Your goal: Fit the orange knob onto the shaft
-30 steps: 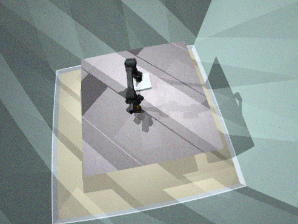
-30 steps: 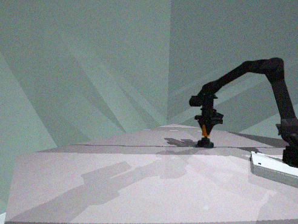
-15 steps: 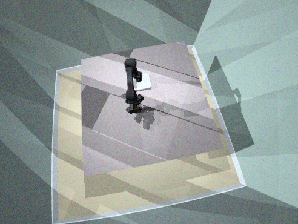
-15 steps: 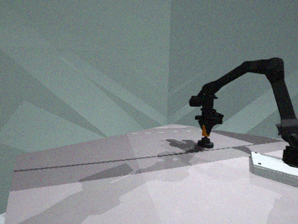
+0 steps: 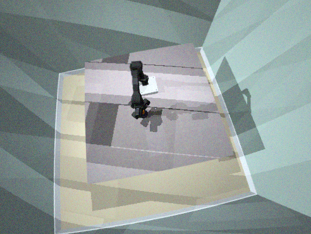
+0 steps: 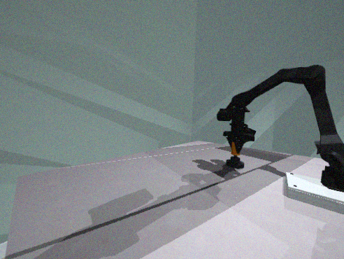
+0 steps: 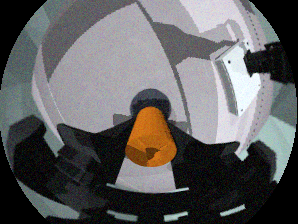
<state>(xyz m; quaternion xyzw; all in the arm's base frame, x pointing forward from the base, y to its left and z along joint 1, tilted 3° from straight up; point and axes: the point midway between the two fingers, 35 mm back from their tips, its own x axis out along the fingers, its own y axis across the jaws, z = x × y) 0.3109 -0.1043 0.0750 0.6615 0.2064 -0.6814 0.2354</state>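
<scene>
My gripper tip is now 20 mm below the orange knob. Round my gripper tip: dark round pedestal (40 mm below).
</scene>
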